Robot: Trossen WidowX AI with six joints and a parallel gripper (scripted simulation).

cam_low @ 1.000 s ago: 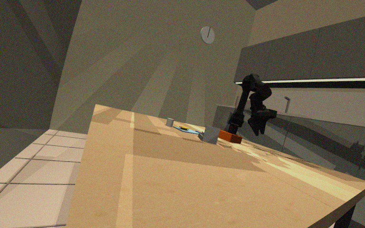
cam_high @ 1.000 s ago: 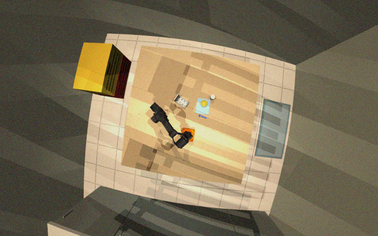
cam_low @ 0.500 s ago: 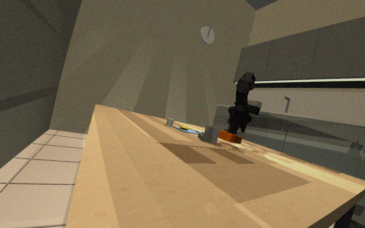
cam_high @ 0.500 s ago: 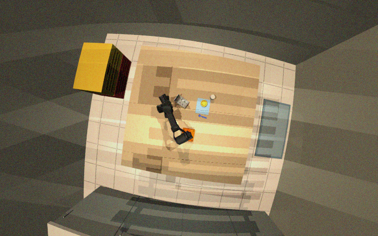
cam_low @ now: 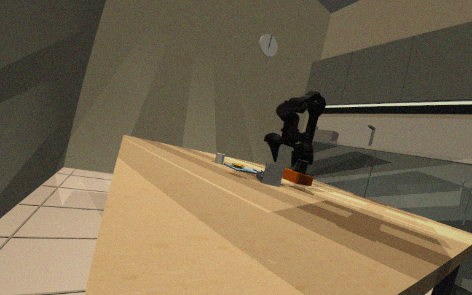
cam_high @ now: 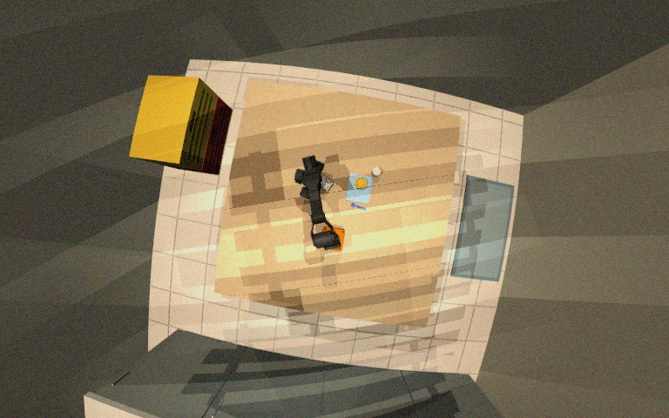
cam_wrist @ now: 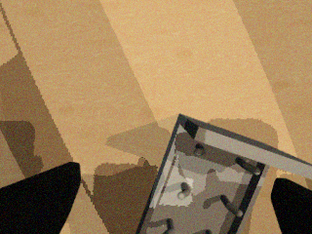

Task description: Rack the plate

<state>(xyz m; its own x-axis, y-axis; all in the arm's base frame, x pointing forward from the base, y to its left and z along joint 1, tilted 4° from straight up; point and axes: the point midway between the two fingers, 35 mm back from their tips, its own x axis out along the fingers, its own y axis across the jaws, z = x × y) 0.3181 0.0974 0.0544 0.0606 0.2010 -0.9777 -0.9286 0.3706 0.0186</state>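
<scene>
The plate is 1 cm behind my gripper tip, 27 cm to the right of it and 7 cm below it. Also, from my gripper tip: blue spoon: 14 cm behind, 25 cm to the right, 8 cm below; then light blue mat: 4 cm behind, 26 cm to the right, 8 cm below; then dish rack: 1 cm ahead, 5 cm to the right, 6 cm below.
</scene>
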